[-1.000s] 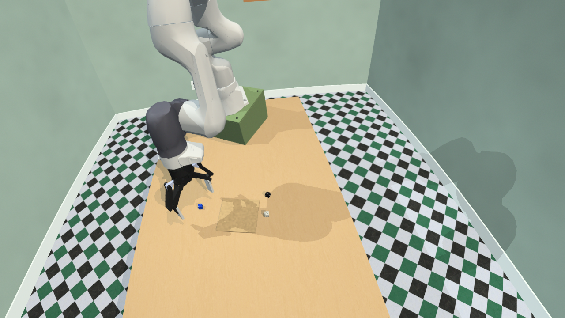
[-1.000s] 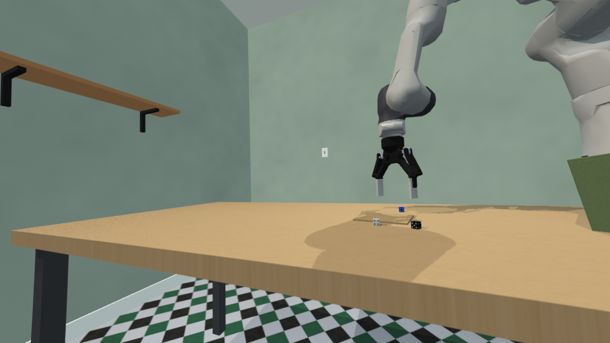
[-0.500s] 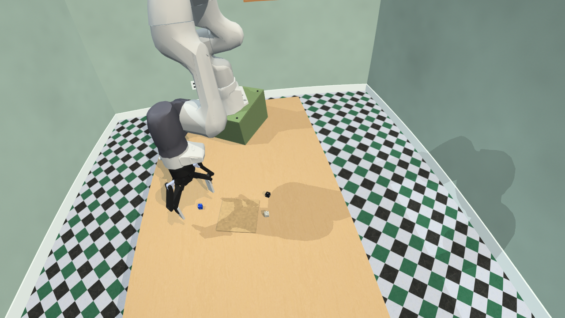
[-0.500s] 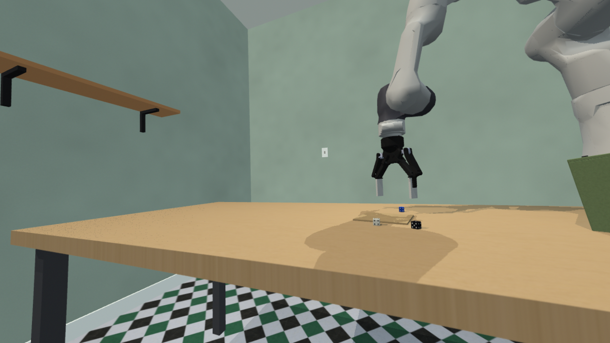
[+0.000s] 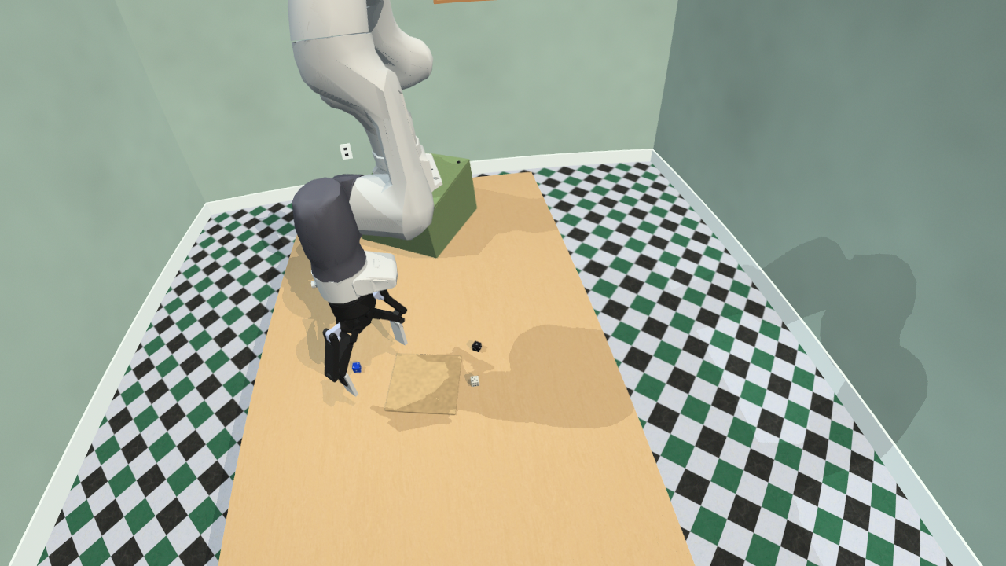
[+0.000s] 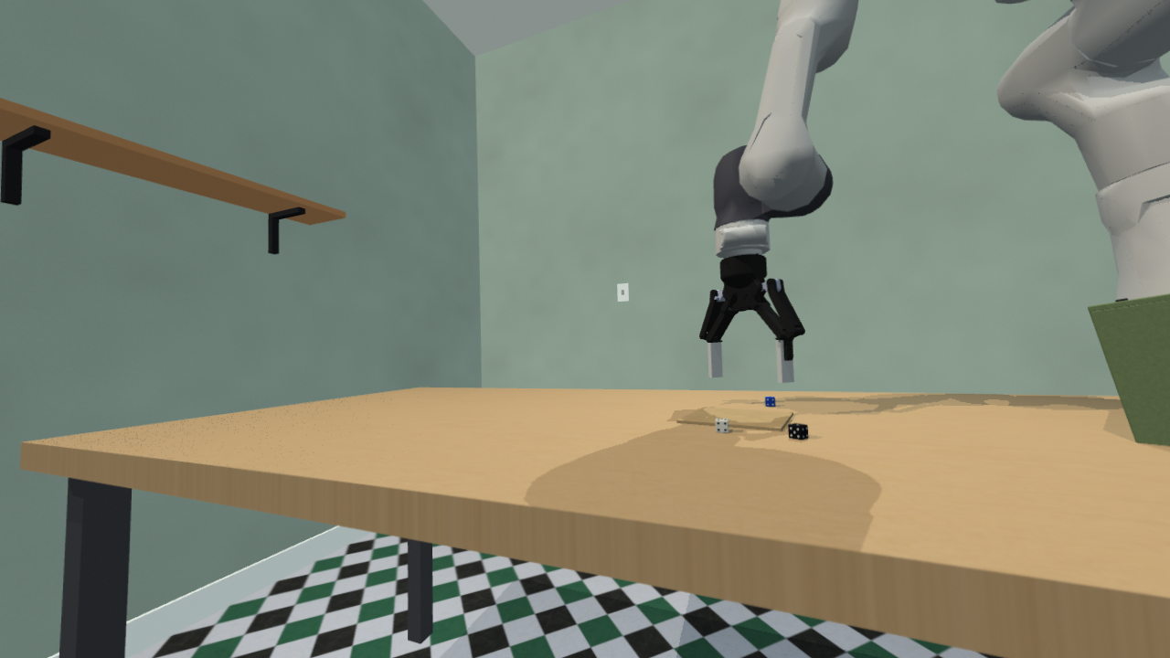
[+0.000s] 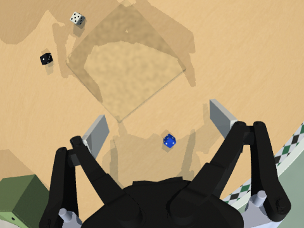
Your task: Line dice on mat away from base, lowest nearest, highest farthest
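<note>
The white die is 19 cm to the left of my hand, 5 cm below it and 3 cm ahead of it. From my hand the other things lie so: black die: 20 cm to the left, 6 cm behind, 5 cm below; then blue die: 6 cm to the right, 5 cm below, 3 cm behind; then tan mat: 9 cm to the left, 6 cm below, 1 cm ahead.
</note>
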